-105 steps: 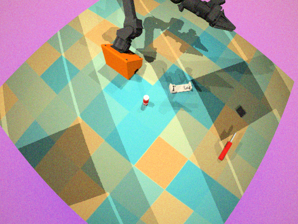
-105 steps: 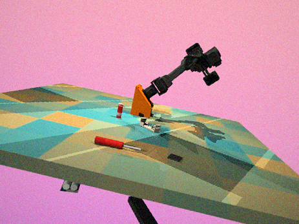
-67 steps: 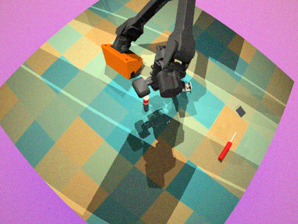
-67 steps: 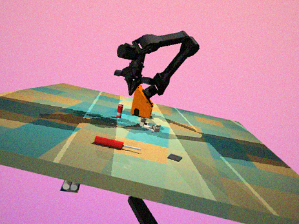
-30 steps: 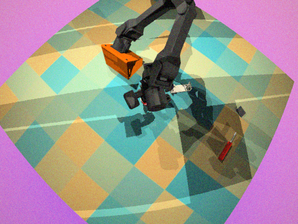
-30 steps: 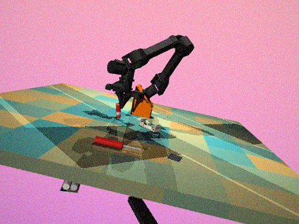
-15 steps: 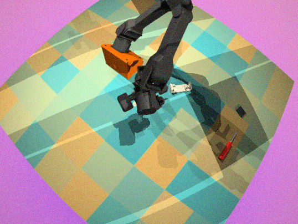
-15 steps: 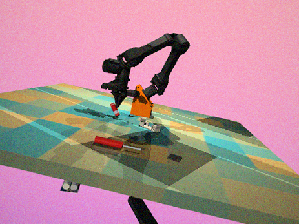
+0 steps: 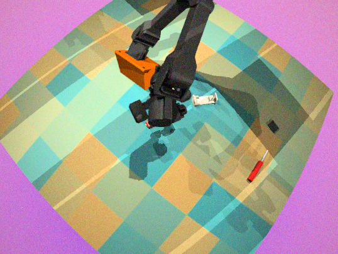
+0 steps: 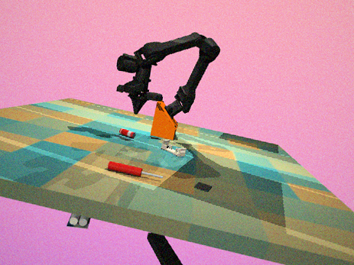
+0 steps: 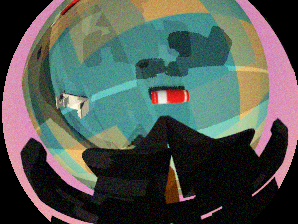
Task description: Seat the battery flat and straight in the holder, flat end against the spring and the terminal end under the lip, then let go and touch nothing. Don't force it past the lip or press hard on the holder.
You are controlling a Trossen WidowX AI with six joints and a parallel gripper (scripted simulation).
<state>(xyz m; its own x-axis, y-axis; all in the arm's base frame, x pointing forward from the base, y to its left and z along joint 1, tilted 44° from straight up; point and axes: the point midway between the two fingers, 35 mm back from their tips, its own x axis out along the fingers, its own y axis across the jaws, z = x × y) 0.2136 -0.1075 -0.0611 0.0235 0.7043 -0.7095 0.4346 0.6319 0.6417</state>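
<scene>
My gripper tip is 80 mm above the battery, 20 mm to the left of it and 10 mm past it. The rest, counted from my gripper tip: red-handled screwdriver 430 mm ahead, 100 mm to the left, 90 mm below; black square 410 mm ahead, 280 mm to the left, 90 mm below.
</scene>
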